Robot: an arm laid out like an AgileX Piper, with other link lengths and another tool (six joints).
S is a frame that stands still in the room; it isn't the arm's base.
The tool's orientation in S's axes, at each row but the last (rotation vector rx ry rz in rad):
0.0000 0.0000 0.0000
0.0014 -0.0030 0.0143
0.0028 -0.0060 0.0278
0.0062 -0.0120 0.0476
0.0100 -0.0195 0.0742
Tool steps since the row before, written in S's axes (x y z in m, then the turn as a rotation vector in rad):
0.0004 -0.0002 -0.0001 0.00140 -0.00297 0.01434
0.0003 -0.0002 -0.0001 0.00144 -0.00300 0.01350
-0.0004 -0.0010 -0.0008 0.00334 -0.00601 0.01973
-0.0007 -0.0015 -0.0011 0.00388 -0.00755 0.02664
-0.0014 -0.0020 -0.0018 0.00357 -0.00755 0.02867
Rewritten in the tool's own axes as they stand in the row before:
0.0004 -0.0002 -0.0001 0.00140 -0.00297 0.01434
0.0003 -0.0002 -0.0001 0.00144 -0.00300 0.01350
-0.0004 -0.0010 -0.0008 0.00329 -0.00605 0.01973
-0.0008 -0.0015 -0.0011 0.00384 -0.00757 0.02664
-0.0016 -0.0019 -0.0018 0.00357 -0.00753 0.02868

